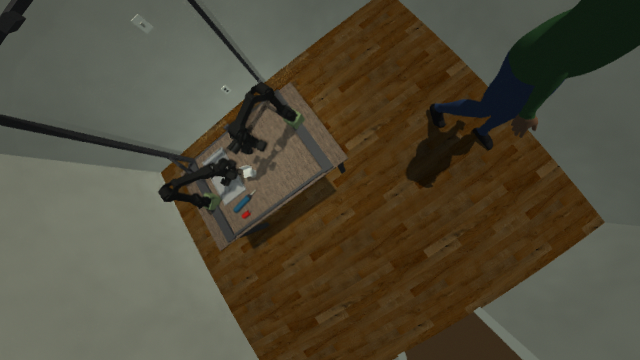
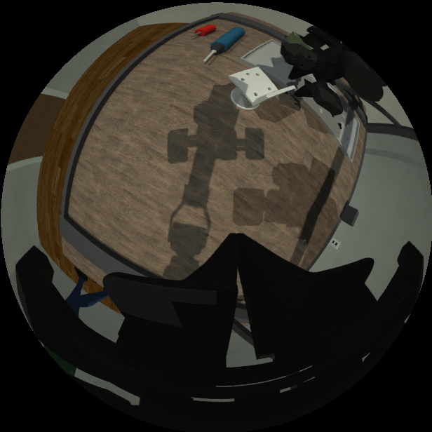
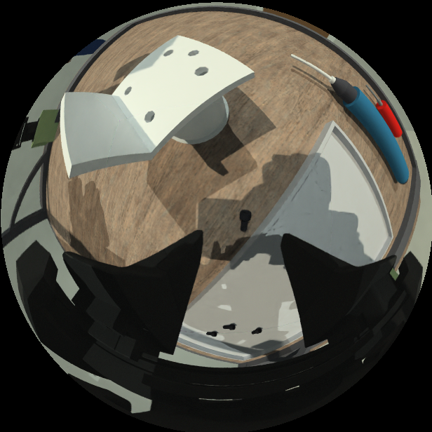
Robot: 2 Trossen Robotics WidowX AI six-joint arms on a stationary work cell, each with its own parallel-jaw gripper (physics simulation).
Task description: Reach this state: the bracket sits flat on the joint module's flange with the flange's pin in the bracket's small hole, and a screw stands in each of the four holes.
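Observation:
The white angled bracket lies over the round joint module; its open holes show no screws. The pin is hidden, and I cannot tell whether the bracket sits flat. One black screw is on the table by the tray, seen between my right fingers. Three more screws lie in the tray. My right gripper is partly open and empty, above the tray's edge. My left gripper is shut and empty, away from the bracket.
A blue screwdriver and a smaller red tool lie on the table beyond the tray. A dark raised rim runs along the table's edge. A person stands on the floor away from the table.

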